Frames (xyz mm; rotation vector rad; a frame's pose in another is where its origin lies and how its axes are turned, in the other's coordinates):
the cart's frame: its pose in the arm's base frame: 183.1 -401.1 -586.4 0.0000 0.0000 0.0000
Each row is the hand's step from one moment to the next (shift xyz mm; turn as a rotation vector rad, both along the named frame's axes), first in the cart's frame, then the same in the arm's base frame.
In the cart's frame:
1: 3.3 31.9 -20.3 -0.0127 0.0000 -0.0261
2: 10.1 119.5 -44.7 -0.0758 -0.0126 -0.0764
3: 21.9 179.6 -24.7 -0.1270 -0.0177 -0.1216
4: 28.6 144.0 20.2 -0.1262 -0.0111 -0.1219
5: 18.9 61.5 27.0 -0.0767 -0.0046 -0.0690
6: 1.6 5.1 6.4 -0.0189 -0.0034 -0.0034
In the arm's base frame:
1: 3.3 31.9 -20.3 -0.0127 0.0000 -0.0261
2: 10.1 119.5 -44.7 -0.0758 -0.0126 -0.0764
3: 21.9 179.6 -24.7 -0.1270 -0.0177 -0.1216
4: 28.6 144.0 20.2 -0.1262 -0.0111 -0.1219
5: 18.9 61.5 27.0 -0.0767 -0.0046 -0.0690
6: 1.6 5.1 6.4 -0.0189 -0.0034 -0.0034

